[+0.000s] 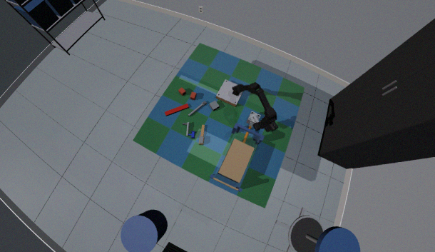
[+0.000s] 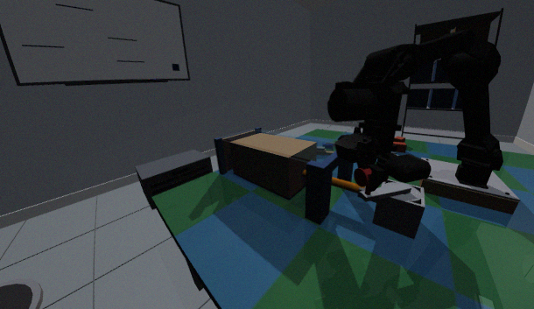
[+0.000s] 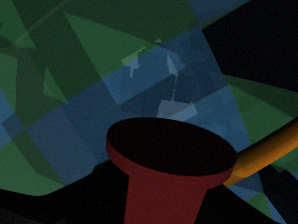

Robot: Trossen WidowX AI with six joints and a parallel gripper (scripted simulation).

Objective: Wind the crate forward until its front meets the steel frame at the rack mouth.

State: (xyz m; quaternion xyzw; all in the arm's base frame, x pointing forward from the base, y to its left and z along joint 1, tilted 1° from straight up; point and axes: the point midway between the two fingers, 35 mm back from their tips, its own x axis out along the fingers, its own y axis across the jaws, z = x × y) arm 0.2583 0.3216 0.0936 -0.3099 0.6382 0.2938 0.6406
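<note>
Right now the grey crank arm is 30 mm to the right of my gripper tip, 30 mm behind it and 10 mm below it. The rest, counted from my gripper tip: red knob: 20 mm above; blue steel frame: 90 mm ahead, 80 mm to the right, 10 mm below; grey winch: 90 mm to the right, 80 mm below, 80 mm behind.
</note>
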